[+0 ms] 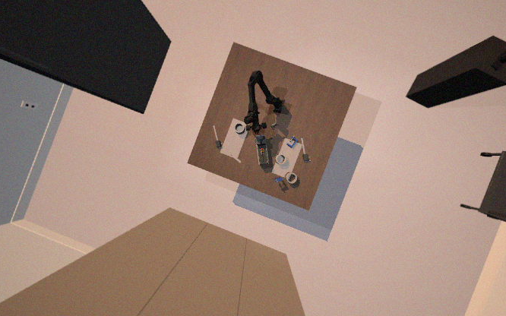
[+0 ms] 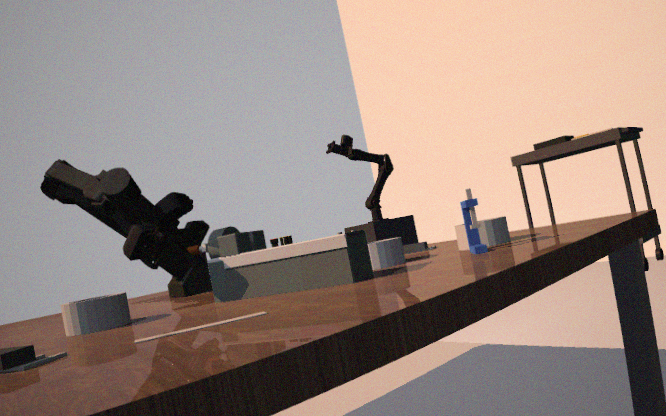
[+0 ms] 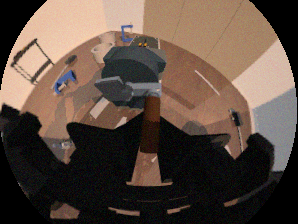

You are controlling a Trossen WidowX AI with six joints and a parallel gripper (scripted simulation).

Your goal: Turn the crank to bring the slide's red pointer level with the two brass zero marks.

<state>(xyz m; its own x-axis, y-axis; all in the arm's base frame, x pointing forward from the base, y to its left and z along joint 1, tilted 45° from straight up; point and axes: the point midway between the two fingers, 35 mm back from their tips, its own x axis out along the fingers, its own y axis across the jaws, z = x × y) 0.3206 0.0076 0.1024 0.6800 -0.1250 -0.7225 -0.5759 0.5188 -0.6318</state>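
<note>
Now: gripper tip 11 cm to the right of the red pointer, 10 cm short of it and 1 cm below it. The rest, counted from my gripper tip: crank handle: 3 cm above, 1 cm to the right, 1 cm behind; then thin white rod: 30 cm ahead, 9 cm to the right, 7 cm below.
</note>
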